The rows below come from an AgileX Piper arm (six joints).
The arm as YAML. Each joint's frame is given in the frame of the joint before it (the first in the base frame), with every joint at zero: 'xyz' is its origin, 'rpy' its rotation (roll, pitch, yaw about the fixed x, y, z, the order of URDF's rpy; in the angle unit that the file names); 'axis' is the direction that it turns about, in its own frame. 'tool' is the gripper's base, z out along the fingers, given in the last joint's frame.
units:
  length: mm
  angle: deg
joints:
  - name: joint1
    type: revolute
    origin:
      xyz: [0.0, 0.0, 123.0]
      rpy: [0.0, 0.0, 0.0]
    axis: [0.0, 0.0, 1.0]
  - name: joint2
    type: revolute
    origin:
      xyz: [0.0, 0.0, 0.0]
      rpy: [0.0, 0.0, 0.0]
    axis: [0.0, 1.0, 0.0]
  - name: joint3
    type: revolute
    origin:
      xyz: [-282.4, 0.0, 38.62]
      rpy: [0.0, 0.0, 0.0]
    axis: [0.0, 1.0, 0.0]
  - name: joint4
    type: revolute
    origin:
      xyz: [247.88, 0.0, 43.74]
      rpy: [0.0, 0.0, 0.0]
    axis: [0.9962, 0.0, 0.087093]
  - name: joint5
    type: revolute
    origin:
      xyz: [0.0, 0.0, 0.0]
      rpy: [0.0, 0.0, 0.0]
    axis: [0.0, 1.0, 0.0]
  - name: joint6
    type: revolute
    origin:
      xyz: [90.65, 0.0, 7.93]
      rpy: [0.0, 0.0, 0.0]
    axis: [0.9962, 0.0, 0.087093]
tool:
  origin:
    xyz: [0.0, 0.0, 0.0]
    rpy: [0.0, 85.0, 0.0]
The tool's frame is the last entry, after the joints.
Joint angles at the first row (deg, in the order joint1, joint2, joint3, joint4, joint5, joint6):
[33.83 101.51 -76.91 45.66 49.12 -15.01]
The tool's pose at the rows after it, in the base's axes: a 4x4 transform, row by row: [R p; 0 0 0 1], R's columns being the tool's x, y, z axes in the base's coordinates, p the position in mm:
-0.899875, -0.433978, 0.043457, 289.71; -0.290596, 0.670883, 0.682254, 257.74; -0.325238, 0.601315, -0.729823, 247.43; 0, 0, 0, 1
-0.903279, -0.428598, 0.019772, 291.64; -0.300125, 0.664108, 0.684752, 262.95; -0.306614, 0.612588, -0.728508, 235.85; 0, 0, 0, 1
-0.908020, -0.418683, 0.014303, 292.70; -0.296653, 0.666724, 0.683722, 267.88; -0.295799, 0.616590, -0.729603, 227.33; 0, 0, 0, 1
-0.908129, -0.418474, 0.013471, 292.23; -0.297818, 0.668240, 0.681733, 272.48; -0.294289, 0.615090, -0.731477, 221.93; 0, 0, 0, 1
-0.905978, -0.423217, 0.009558, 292.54; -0.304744, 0.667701, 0.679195, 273.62; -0.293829, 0.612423, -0.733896, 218.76; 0, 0, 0, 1
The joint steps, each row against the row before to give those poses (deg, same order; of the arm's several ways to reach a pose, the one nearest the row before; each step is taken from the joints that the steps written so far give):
[0.57 2.47 0.00 0.45 -0.78 -1.04]
[0.29 1.92 0.00 1.68 -0.18 -1.59]
[0.52 1.36 0.00 0.79 -0.94 -0.27]
[0.66 0.83 0.00 0.31 -0.94 -0.18]
[0.12 0.47 0.00 0.08 -0.14 -0.53]

